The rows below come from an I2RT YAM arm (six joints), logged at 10 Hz.
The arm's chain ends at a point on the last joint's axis. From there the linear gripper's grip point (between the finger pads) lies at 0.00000 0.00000 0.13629 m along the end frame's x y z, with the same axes.
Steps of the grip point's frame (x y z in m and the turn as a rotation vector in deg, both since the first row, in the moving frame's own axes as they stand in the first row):
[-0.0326, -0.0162, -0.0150, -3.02, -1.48, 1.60]
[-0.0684, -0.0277, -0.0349, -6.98, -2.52, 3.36]
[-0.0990, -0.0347, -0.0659, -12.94, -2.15, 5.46]
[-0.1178, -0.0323, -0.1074, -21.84, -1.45, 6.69]
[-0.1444, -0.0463, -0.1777, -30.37, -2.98, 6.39]
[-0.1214, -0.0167, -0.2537, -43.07, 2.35, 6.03]
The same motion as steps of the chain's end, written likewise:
[-0.0290, -0.0233, -0.0148, -3.02, -1.48, 1.60]
[-0.0619, -0.0441, -0.0338, -6.98, -2.52, 3.36]
[-0.0925, -0.0649, -0.0623, -12.94, -2.15, 5.46]
[-0.1114, -0.0827, -0.0976, -21.84, -1.45, 6.69]
[-0.1337, -0.1146, -0.1588, -30.37, -2.98, 6.39]
[-0.1213, -0.1098, -0.2169, -43.07, 2.35, 6.03]

